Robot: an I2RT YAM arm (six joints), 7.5 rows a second.
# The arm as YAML. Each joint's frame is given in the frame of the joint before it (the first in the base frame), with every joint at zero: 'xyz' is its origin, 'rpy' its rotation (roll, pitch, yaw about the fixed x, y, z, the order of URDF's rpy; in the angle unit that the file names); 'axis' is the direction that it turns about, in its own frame. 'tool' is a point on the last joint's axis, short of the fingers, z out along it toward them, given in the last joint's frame.
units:
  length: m
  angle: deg
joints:
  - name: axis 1
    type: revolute
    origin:
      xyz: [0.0, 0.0, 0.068]
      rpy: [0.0, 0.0, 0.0]
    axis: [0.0, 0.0, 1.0]
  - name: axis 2
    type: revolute
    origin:
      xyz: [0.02, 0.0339, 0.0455]
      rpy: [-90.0, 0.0, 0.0]
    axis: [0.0, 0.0, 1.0]
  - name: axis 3
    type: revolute
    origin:
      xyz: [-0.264, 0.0, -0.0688]
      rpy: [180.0, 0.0, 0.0]
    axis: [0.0, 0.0, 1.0]
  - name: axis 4
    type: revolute
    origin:
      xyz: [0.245, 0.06, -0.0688]
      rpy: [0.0, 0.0, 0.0]
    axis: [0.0, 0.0, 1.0]
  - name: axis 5
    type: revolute
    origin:
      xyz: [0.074, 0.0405, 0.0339]
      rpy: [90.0, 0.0, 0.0]
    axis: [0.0, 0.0, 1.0]
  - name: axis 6
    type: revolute
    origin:
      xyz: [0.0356, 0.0, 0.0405]
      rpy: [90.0, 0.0, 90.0]
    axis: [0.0, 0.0, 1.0]
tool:
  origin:
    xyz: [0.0, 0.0, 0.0]
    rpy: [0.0, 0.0, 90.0]
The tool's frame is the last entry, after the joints.
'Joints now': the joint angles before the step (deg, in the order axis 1, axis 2, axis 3, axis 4, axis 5, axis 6). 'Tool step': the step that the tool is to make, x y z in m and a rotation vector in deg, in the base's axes. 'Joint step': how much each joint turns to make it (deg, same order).
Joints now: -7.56 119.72 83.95 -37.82 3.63 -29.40
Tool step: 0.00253 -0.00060 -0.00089 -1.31 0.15 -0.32
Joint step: 0.08 0.60 0.70 -0.08 1.38 0.01
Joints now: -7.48 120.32 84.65 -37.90 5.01 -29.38
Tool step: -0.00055 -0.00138 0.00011 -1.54 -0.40 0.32
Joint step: -0.09 -0.29 -0.54 0.93 1.29 -0.82
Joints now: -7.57 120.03 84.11 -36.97 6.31 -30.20
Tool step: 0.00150 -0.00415 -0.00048 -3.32 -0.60 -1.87
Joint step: -0.24 0.20 -0.02 1.17 3.55 0.59
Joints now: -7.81 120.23 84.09 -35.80 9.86 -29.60
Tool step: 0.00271 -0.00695 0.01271 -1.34 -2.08 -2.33
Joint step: -0.76 -0.87 1.40 -0.23 1.49 1.17
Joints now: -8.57 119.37 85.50 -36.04 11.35 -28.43
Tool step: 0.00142 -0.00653 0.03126 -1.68 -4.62 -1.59
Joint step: -0.74 -3.05 1.98 -0.30 1.19 0.43
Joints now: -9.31 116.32 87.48 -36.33 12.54 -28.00
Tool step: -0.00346 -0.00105 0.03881 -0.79 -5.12 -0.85
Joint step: -0.20 -4.13 2.04 -1.13 0.25 0.62
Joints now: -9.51 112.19 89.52 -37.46 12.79 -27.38
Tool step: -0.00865 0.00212 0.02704 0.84 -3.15 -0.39
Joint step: 0.01 -3.62 0.65 -1.53 -0.94 1.07
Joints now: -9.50 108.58 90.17 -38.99 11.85 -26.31
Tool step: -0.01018 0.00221 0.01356 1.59 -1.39 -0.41
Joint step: -0.04 -2.82 -0.78 -1.19 -1.31 1.31
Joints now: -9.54 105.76 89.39 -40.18 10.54 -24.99
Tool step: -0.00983 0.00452 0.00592 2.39 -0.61 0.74
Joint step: 0.20 -2.42 -1.69 -0.68 -2.35 0.92
